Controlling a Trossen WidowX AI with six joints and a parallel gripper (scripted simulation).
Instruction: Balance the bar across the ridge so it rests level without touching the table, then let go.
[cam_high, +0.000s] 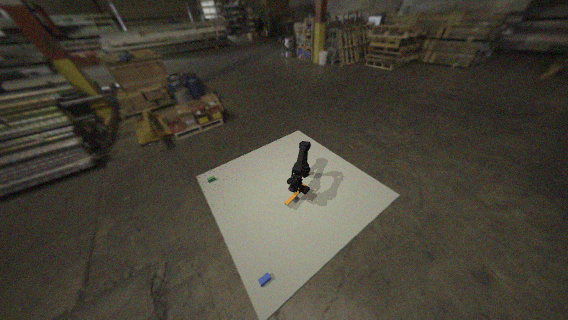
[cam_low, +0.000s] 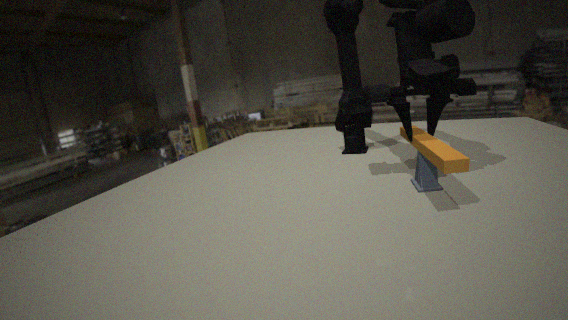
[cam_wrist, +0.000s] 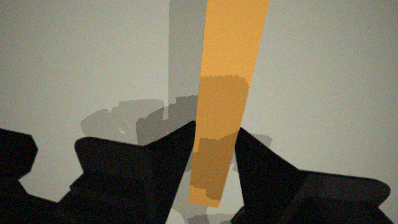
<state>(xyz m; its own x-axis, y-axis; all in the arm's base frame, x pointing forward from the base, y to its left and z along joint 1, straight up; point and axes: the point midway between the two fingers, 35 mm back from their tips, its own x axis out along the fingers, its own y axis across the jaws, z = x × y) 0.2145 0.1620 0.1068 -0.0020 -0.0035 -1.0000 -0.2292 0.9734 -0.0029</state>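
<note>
Now: gripper tip 30 mm short of the bar and 10 mm to the right of it. From my gripper tip the other things lie so: green block 530 mm ahead, 660 mm to the right, 60 mm below; then blue block 530 mm ahead, 340 mm to the left, 60 mm below.
</note>
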